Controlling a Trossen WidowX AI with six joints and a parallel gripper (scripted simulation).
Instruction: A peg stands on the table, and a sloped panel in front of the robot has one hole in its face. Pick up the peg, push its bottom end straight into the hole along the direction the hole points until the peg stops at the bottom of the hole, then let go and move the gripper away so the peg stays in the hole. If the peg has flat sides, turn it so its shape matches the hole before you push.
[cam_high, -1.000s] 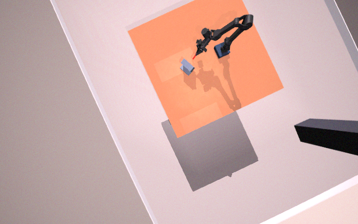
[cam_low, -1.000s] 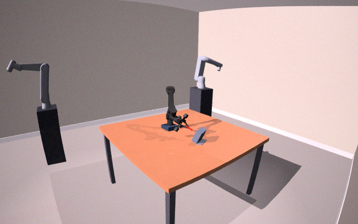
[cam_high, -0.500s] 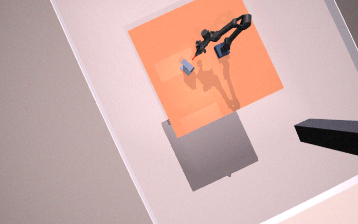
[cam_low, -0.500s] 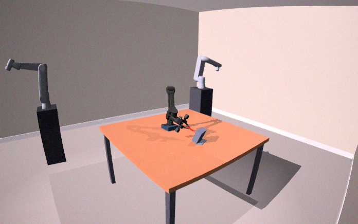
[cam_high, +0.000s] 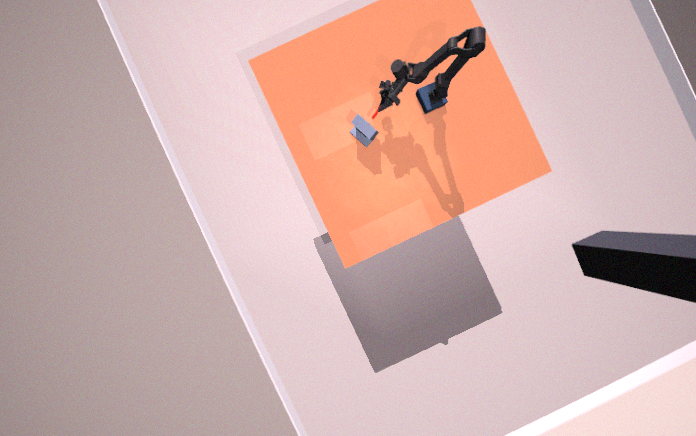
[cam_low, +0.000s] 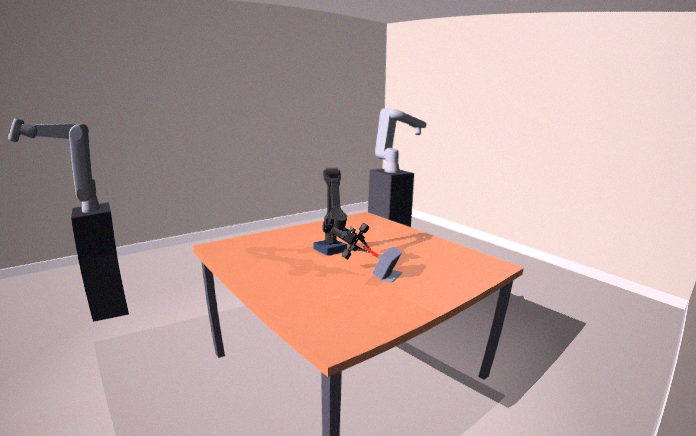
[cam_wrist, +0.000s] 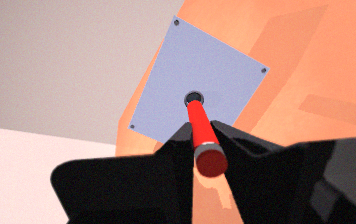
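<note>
The sloped panel is 80 mm ahead of my gripper tip, 40 mm to the left of it and 40 mm below it. Round my gripper tip: red peg (10 mm behind, 10 mm to the right, 10 mm above).
</note>
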